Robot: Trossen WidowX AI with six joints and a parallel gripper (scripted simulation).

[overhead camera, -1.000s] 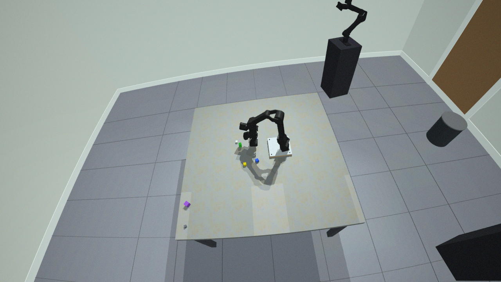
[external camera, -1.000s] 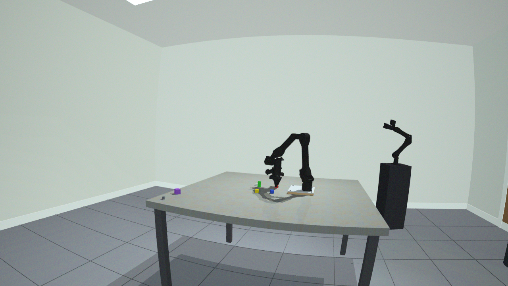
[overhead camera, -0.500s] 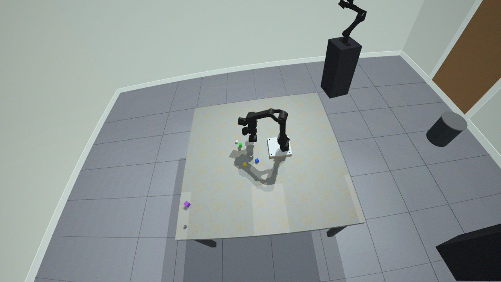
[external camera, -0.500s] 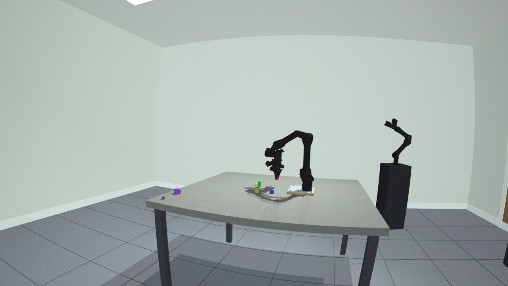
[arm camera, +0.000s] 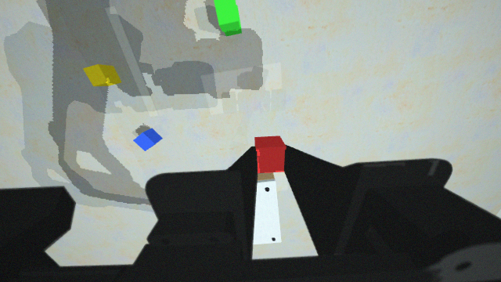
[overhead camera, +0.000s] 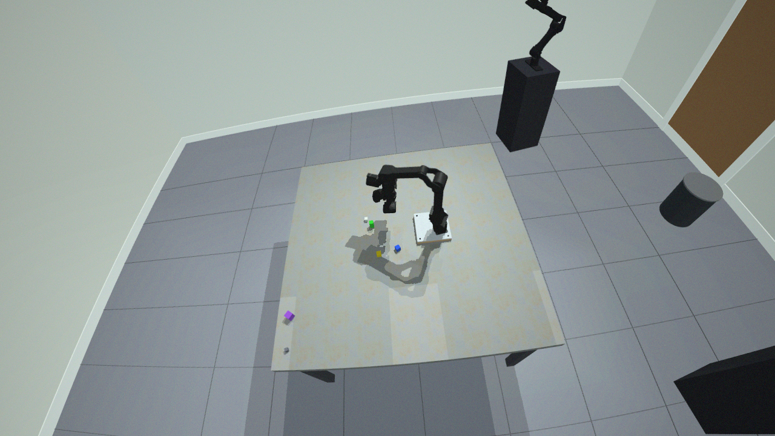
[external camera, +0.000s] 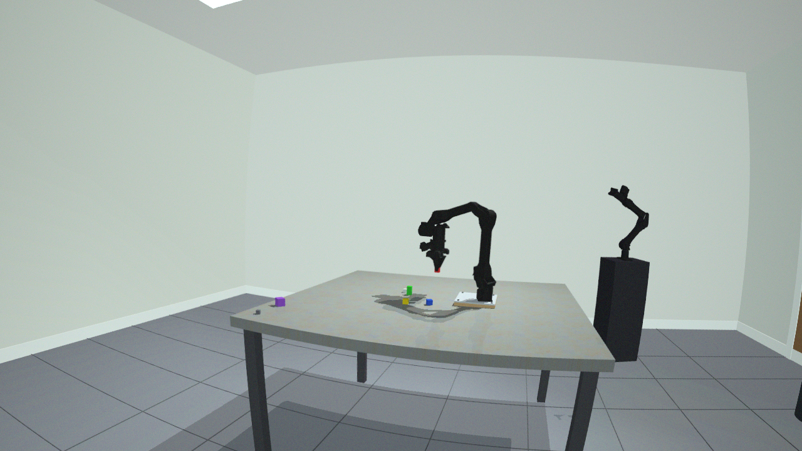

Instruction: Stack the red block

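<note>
Now: gripper tip 15 cm short of the white block, 6 cm to the left of it and 11 cm above it. Also, from my gripper tip: yellow block: 13 cm ahead, 19 cm to the left, 11 cm below; then red block: right at my gripper tip; then blue block: 3 cm ahead, 18 cm to the left, 11 cm below.
</note>
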